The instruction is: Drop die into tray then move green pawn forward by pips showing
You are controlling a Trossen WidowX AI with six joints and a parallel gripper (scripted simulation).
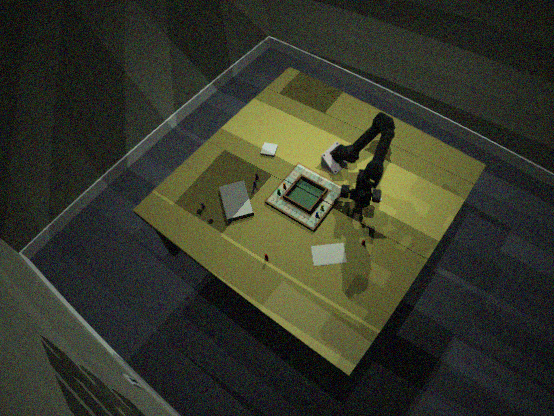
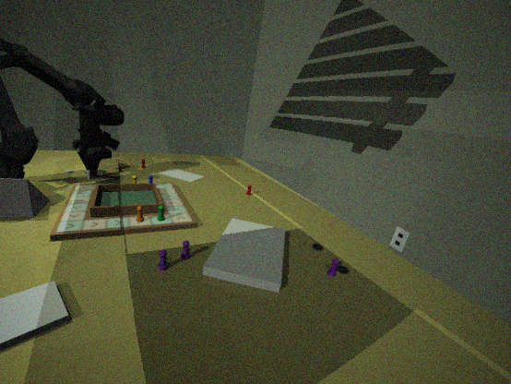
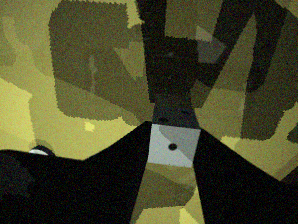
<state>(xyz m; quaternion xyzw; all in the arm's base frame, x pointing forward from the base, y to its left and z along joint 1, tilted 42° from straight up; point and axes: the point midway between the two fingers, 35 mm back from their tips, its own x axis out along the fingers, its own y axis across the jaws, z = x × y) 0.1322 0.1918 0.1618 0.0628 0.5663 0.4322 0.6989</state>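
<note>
The green pawn is 32 cm to the right of my gripper tip, 22 cm ahead of it and 2 cm above it. Also, from my gripper tip: die (right at my gripper tip); blue pawn (19 cm ahead, 10 cm to the right, 2 cm above); yellow pawn (14 cm ahead, 11 cm to the right, 2 cm above).
</note>
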